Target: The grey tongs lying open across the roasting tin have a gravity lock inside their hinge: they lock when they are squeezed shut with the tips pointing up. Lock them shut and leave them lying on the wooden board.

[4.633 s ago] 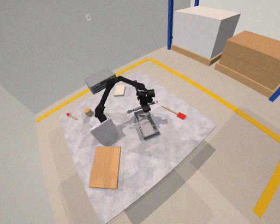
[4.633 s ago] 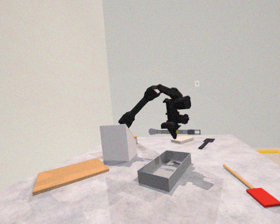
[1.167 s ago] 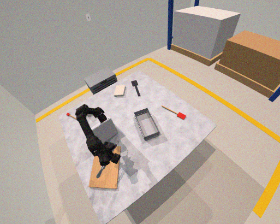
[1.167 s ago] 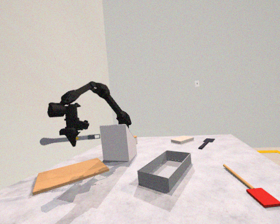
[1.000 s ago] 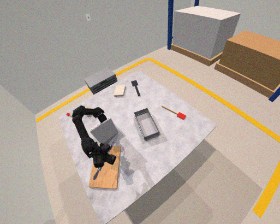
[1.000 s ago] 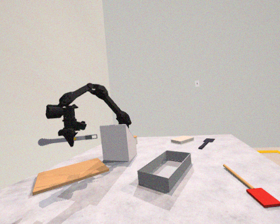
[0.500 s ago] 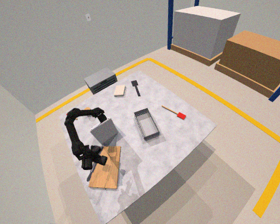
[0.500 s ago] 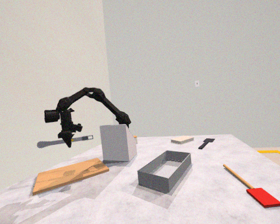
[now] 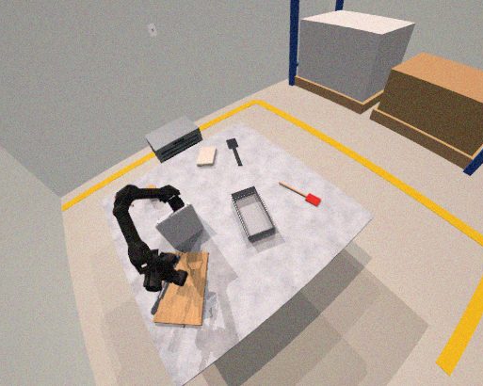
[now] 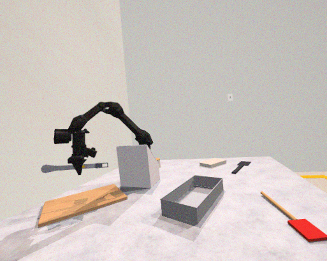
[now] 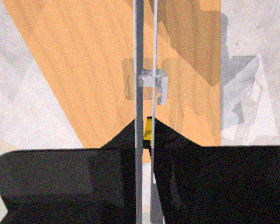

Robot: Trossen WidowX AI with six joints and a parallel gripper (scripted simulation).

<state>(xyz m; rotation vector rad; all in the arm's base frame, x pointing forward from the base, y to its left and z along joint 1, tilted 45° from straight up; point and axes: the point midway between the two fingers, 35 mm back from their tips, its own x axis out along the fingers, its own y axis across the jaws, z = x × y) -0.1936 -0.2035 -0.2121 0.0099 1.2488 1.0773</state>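
The wooden board lies 10 mm to the left of my gripper tip and 130 mm below it. From my gripper tip the other things lie so: red brush 120 mm behind, 810 mm to the left, 140 mm below; grey roasting tin 530 mm ahead, 130 mm to the left, 110 mm below; cork-topped jar 100 mm ahead, 680 mm to the left, 110 mm below.
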